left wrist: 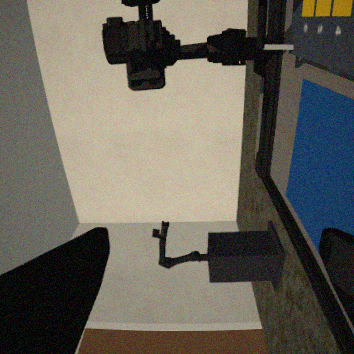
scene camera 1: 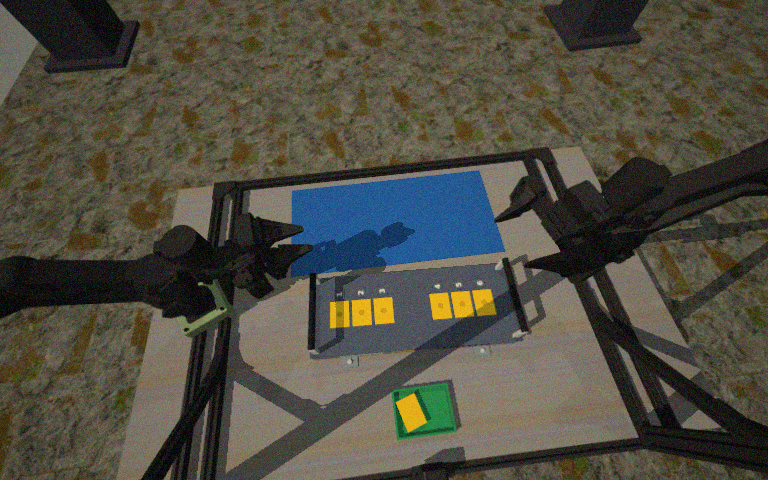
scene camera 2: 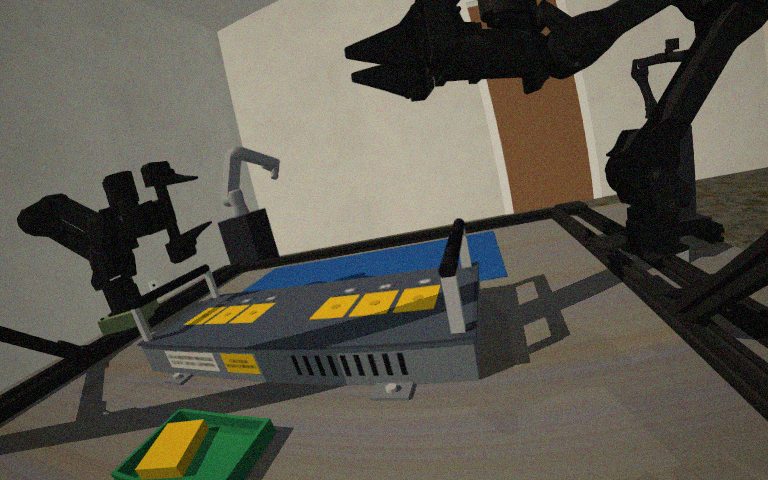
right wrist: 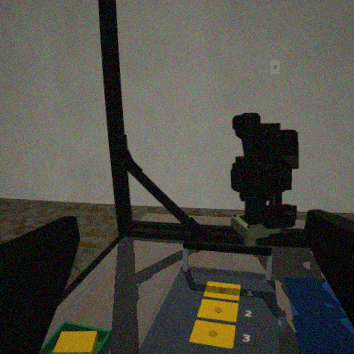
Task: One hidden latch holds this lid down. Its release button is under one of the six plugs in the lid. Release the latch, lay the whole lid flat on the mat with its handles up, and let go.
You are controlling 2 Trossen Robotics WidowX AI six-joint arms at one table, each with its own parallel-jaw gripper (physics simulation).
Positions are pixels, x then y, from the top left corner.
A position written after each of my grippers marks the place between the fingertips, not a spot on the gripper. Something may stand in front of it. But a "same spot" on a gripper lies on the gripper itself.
Scene:
My left gripper shows in the left wrist view [215, 239], in scene camera 1 [308, 238], in scene camera 2 and in the right wrist view. My right gripper shows in the left wrist view [127, 17], in scene camera 1 [509, 241], in scene camera 2 [348, 67] and in the right wrist view [193, 225]. The same spot on my left gripper: [scene camera 2: 186, 240] is [right wrist: 274, 215]. The same spot on a blue mat: [scene camera 2: 428, 255] is [scene camera 1: 440, 203].

